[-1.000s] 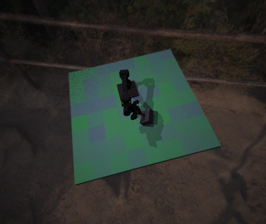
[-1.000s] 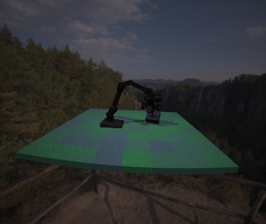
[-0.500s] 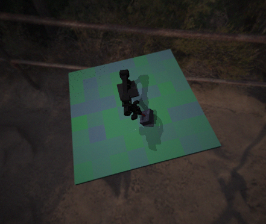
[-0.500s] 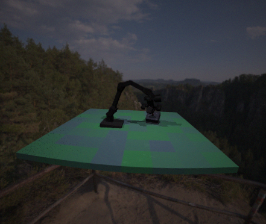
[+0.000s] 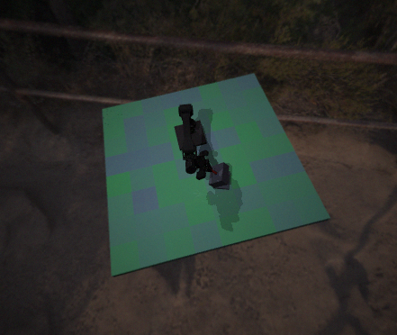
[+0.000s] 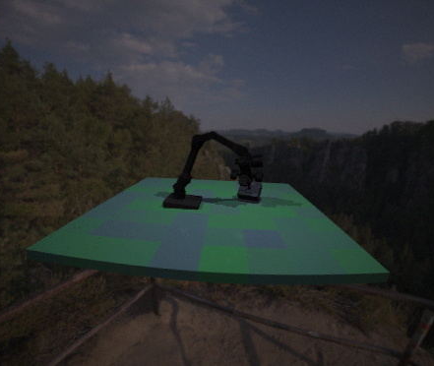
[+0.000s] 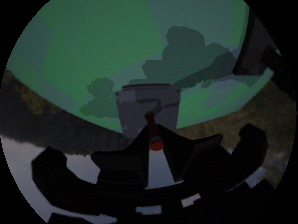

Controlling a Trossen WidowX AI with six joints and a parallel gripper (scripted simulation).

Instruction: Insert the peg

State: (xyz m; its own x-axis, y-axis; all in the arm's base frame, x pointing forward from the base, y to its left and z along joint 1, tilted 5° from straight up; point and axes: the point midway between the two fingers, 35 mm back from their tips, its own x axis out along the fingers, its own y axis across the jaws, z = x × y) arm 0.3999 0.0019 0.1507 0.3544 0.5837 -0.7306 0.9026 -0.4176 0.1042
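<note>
Right now the dark red peg is 1 cm to the right of my gripper tip and 1 cm above it. Round my gripper tip: panel: 2 cm ahead, 4 cm to the left, 5 cm below.
</note>
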